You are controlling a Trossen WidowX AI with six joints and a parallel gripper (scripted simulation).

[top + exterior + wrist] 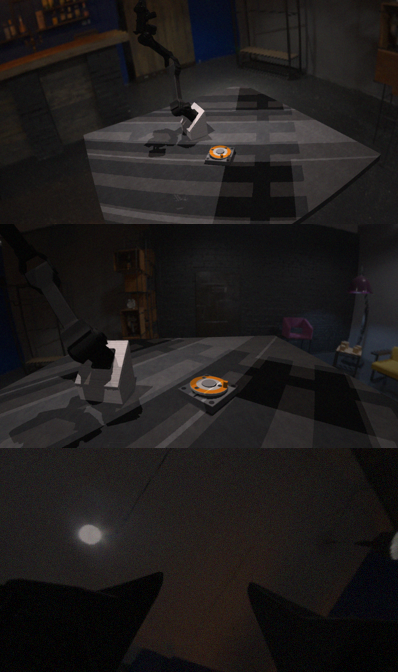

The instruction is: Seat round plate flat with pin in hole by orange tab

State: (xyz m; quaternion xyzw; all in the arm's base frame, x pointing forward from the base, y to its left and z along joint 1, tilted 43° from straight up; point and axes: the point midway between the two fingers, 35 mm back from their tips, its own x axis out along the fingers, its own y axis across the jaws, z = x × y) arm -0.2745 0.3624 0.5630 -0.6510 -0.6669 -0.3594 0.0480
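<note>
My gripper tip is 580 mm short of the base, 110 mm to the right of it and 780 mm above it.
</note>
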